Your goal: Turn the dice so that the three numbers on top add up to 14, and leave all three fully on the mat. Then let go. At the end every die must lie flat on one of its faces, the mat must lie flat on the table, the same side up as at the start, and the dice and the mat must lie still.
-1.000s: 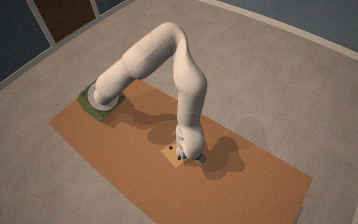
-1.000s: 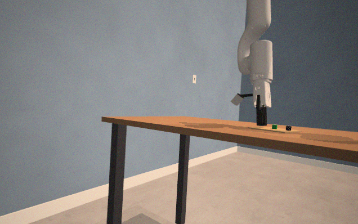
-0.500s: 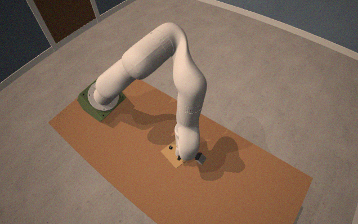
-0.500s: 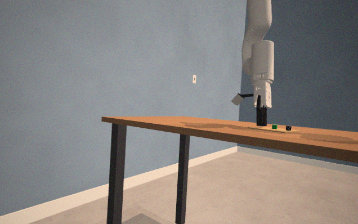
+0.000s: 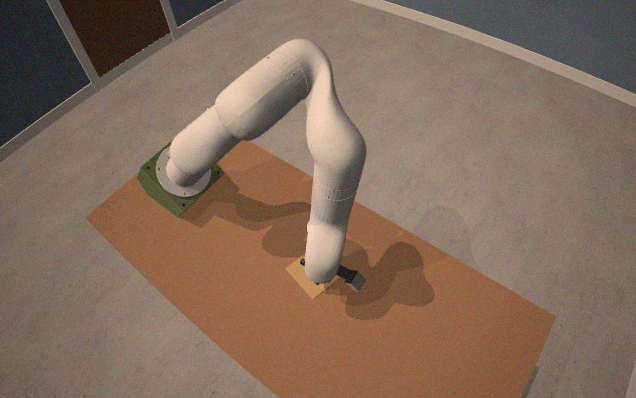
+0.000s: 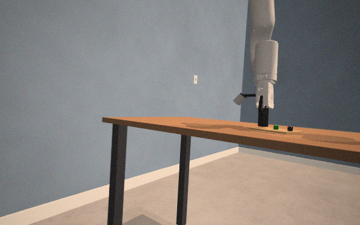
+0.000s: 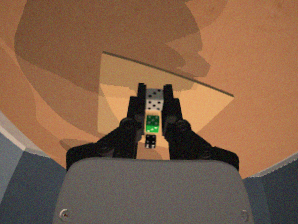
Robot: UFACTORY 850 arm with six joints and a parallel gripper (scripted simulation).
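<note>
Right now the white die is 10 mm below my hand. From my hand the other things lie so: black die: 100 mm behind, 20 mm below; green die: 50 mm behind, 20 mm below; mat: 50 mm behind, 30 mm below.
</note>
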